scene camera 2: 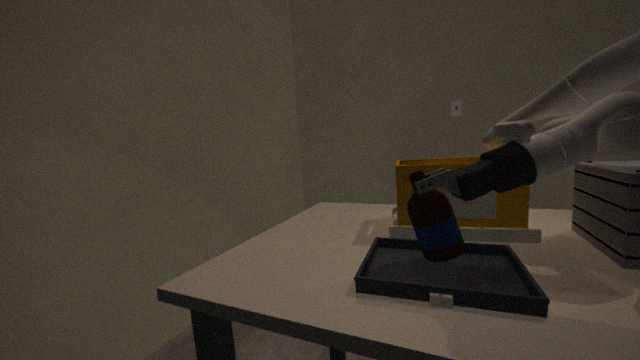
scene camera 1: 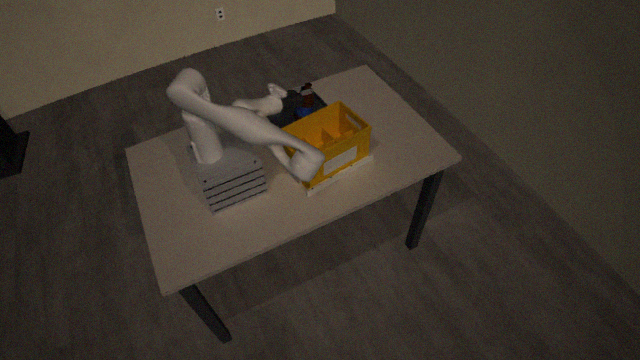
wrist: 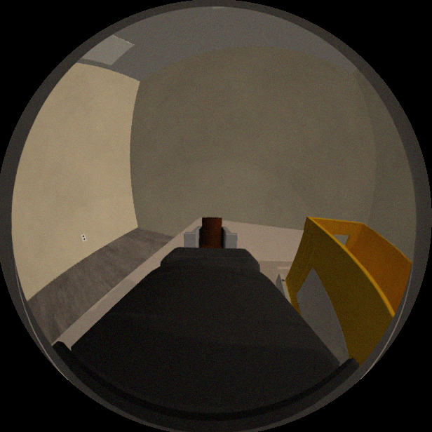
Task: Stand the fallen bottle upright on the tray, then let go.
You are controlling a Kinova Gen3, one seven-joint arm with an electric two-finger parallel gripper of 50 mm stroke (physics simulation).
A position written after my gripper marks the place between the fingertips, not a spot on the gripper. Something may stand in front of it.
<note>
In view: my gripper (scene camera 2: 414,187) and a brown bottle (scene camera 2: 431,215).
My gripper shows as well in the wrist view (wrist: 211,233).
</note>
